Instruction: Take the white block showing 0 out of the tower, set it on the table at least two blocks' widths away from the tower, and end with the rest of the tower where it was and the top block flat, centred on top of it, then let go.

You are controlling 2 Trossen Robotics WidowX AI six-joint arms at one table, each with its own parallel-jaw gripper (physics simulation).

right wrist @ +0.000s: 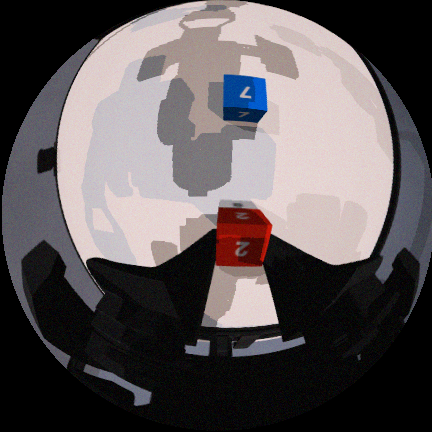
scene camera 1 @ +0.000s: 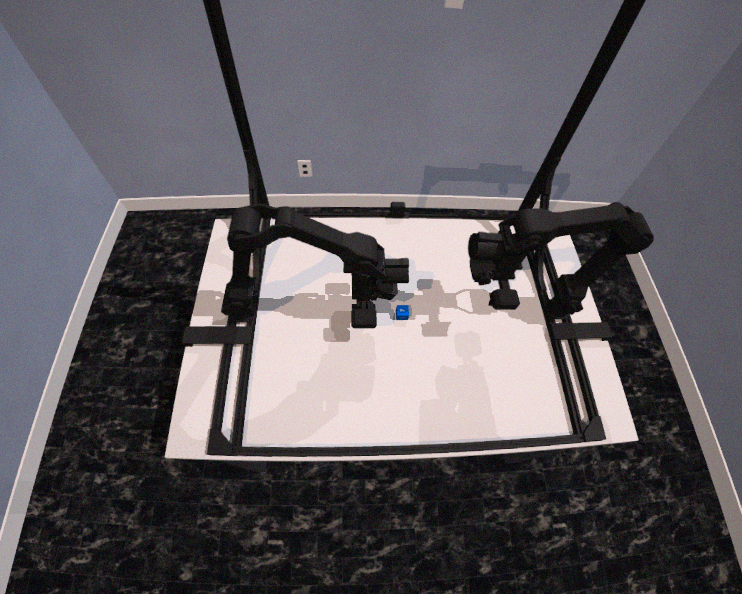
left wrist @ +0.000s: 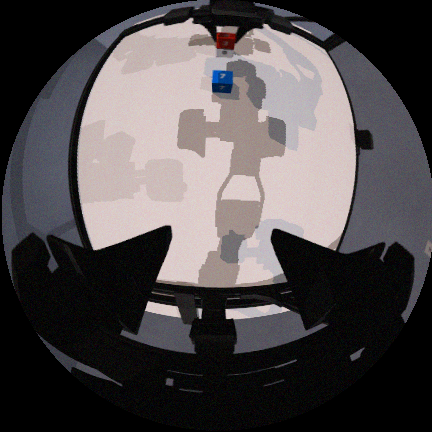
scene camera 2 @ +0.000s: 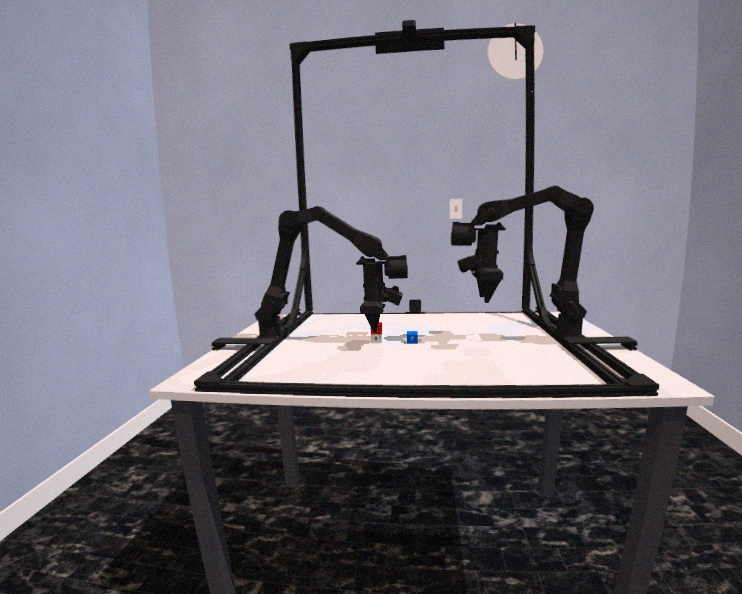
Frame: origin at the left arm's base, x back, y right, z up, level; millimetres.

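Where they show: left gripper, fingertip midpoint: (scene camera 1: 487, 291) (left wrist: 222, 232) (scene camera 2: 484, 299); right gripper, fingertip midpoint: (right wrist: 237, 234) (scene camera 1: 362, 308) (left wrist: 225, 41) (scene camera 2: 375, 330); left arm's base, origin of the base link: (scene camera 1: 557, 309) (left wrist: 213, 301) (scene camera 2: 569, 334); right arm's base, origin of the base link: (right wrist: 220, 337) (scene camera 1: 242, 311) (scene camera 2: 270, 335).
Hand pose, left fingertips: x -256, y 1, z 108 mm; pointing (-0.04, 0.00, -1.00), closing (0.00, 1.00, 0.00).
Each offset is from my left fingertips to the top centre of the thing. "pt": to the spot under its first point. Level surfaces: height alone.
The white block showing 0 @(dx -321, dy -2, dz -98 mm) (scene camera 2: 376, 338) (left wrist: 224, 52) (right wrist: 238, 204) stands on the table directly under the red block showing 2 @(dx -320, dy -2, dz -69 mm) (scene camera 2: 376, 327) (left wrist: 226, 43) (right wrist: 241, 247). The red block looks flat on it. A blue block showing 7 @(dx -212, dy -4, dz -98 mm) (scene camera 1: 402, 312) (scene camera 2: 412, 337) (left wrist: 222, 81) (right wrist: 244, 95) sits apart on the table, to the right in both scene views. My right gripper (scene camera 2: 373, 328) (right wrist: 237, 234) points down, shut on the red block, one finger at each side. It hides both stacked blocks in scene camera 1. My left gripper (scene camera 2: 488, 299) (left wrist: 222, 232) is open and empty, high above the table at the right.
A black frame @(pt dx -236, dy -372, dz -113 mm) (scene camera 1: 402, 450) (scene camera 2: 427, 388) borders the white table @(dz -127 mm) (scene camera 1: 179, 427) (scene camera 2: 674, 387), with uprights at the back. A small black box @(pt dx -204, dy +357, dz -83 mm) (scene camera 1: 397, 209) (scene camera 2: 415, 305) is at the back edge. Arm shadows cross the table around the blocks.
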